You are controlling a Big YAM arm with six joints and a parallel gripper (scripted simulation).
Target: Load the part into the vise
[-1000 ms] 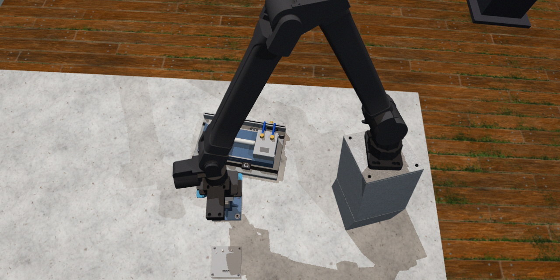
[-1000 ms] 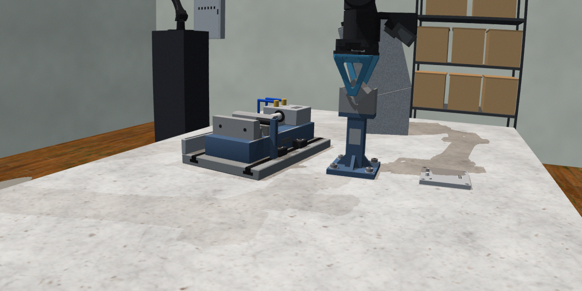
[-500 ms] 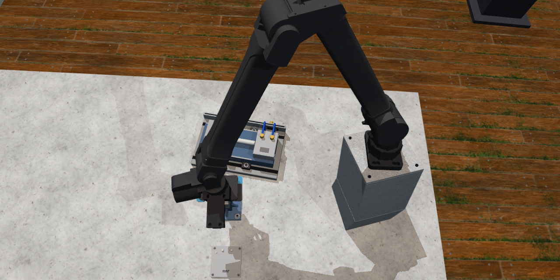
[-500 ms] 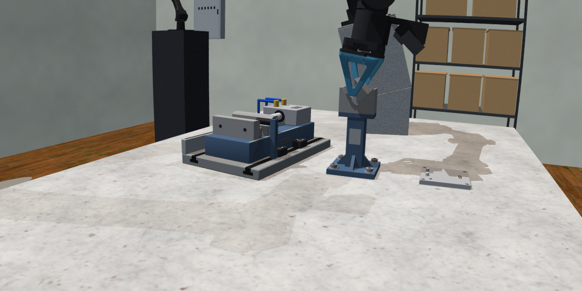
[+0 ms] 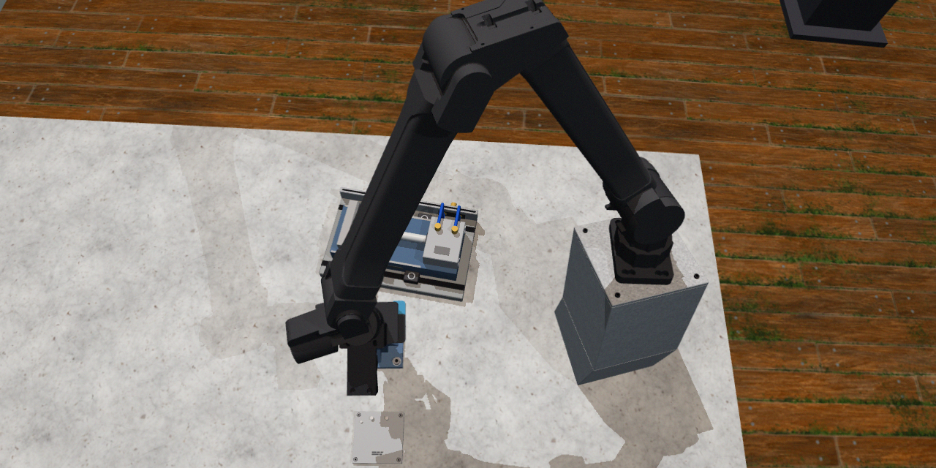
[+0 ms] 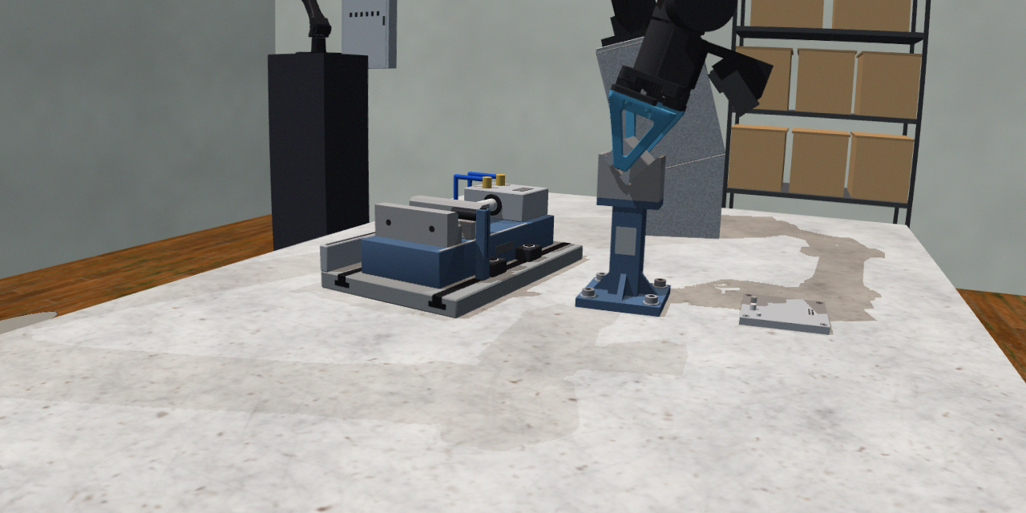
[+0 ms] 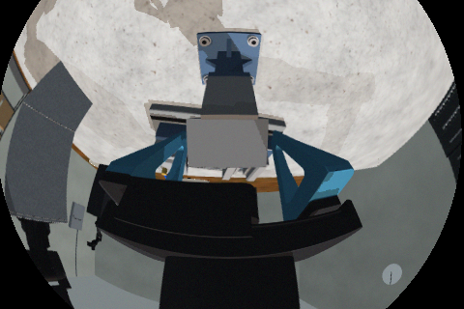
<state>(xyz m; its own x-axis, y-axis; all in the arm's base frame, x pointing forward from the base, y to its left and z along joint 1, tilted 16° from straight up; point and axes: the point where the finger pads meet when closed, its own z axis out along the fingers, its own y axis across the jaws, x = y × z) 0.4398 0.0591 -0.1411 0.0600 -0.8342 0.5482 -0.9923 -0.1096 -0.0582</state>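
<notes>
Right now the grey part is 1 cm below my hand. The rest, counted from my hand: V-block post 10 cm below; work stop 16 cm to the right, 7 cm below, 6 cm ahead; blue work-stop post 14 cm to the right, 10 cm below, 6 cm ahead.
</notes>
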